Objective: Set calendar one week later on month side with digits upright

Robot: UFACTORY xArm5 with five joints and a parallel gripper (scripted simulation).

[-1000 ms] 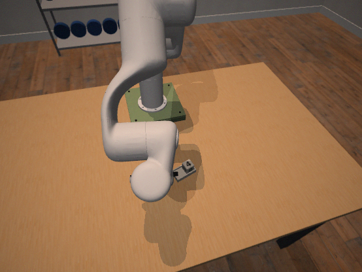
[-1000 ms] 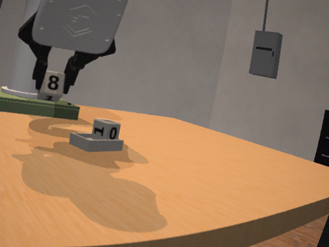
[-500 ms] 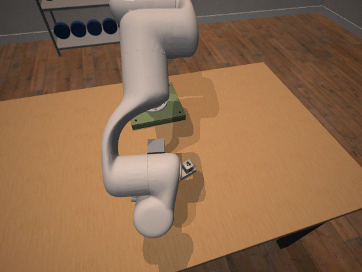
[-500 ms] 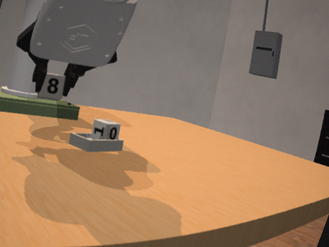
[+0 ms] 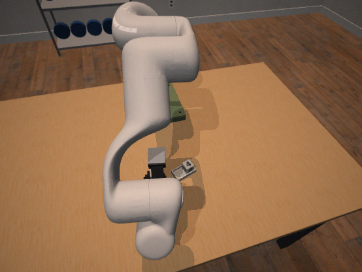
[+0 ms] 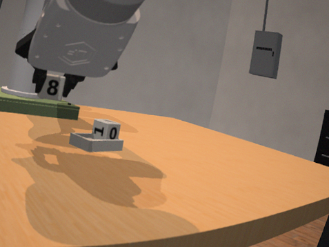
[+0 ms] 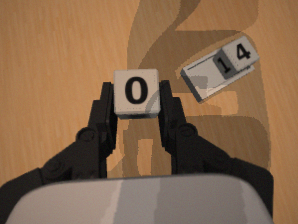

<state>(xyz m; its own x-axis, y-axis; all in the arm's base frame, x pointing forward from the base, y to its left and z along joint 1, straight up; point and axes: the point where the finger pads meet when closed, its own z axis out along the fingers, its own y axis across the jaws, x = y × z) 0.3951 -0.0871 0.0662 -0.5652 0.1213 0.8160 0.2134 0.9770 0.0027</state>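
The digit cube lies 2 cm behind my hand and 1 cm below it. From my hand the other things lie so: tray 4 cm behind, 11 cm to the left, 9 cm below.
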